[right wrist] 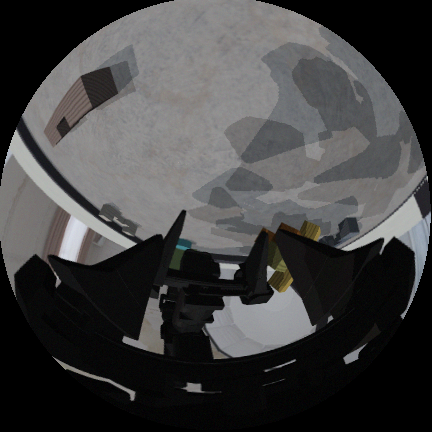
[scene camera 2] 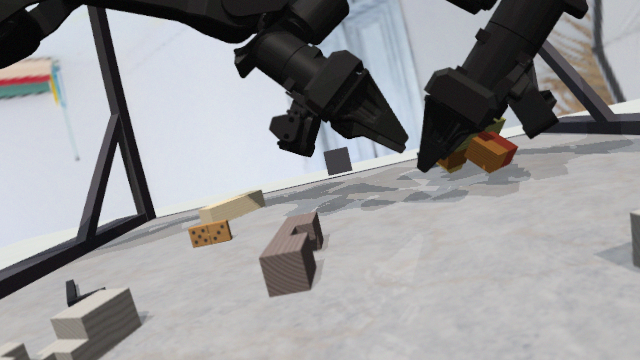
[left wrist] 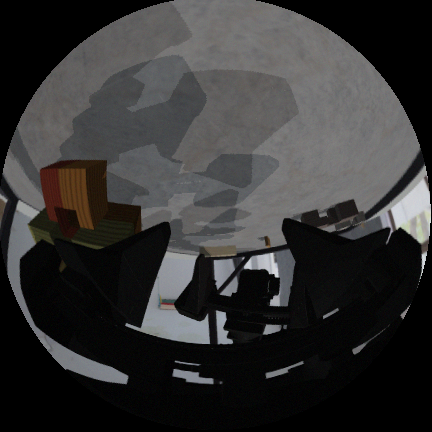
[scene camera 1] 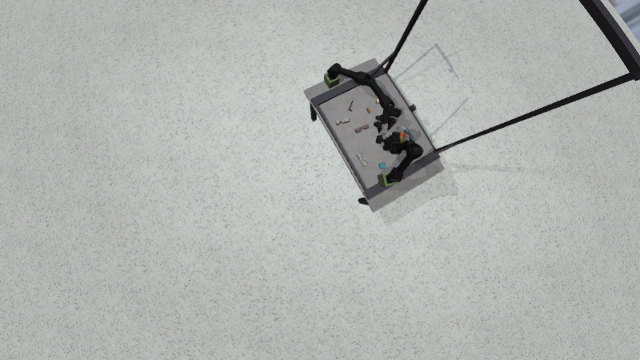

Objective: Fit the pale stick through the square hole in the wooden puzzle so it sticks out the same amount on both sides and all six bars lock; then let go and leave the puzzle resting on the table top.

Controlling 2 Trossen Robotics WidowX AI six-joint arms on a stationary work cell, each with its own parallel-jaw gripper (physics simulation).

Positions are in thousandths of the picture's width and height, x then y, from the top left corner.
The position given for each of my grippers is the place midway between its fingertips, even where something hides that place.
Observation:
My left gripper (scene camera 2: 674,454) is open, with nothing in its grasp. My right gripper (scene camera 2: 634,407) is open and holds nothing. Also in view: a pale stick (scene camera 2: 366,576).
My left gripper shows as well in the right wrist view (right wrist: 531,515) and in the left wrist view (left wrist: 527,522). My right gripper also shows in the right wrist view (right wrist: 510,552) and in the left wrist view (left wrist: 571,603). The right wrist view does not show the pale stick: it is out of frame.

